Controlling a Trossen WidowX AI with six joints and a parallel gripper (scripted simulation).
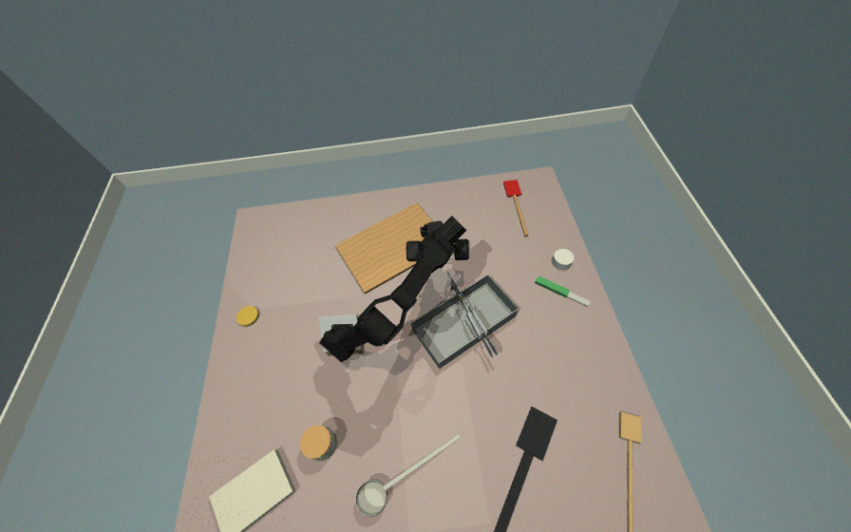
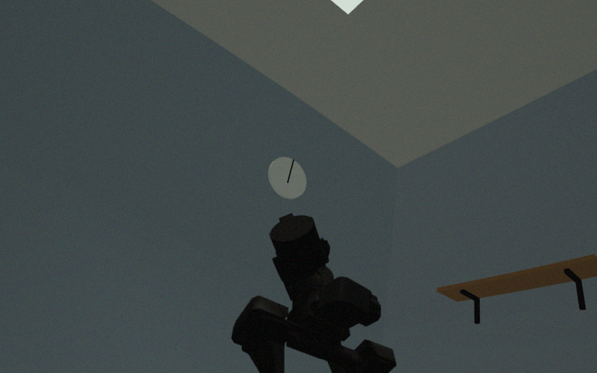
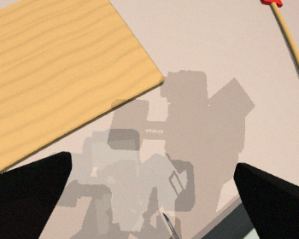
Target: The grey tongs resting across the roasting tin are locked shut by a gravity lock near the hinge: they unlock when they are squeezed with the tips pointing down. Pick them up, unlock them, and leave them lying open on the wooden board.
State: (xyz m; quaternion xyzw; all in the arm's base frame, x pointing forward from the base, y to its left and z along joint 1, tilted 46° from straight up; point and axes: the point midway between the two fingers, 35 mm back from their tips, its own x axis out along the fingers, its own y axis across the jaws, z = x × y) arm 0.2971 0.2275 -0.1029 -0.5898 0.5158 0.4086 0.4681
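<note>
The black lock piece lies 130 mm to the right of my gripper tip, 70 mm below it and 60 mm ahead of it. Round my gripper tip: white disc 420 mm ahead, 120 mm below, 20 mm to the left; then wooden board 180 mm behind, 130 mm below, 120 mm to the left; then grey roasting tin 190 mm to the right, 110 mm below, 70 mm ahead.
</note>
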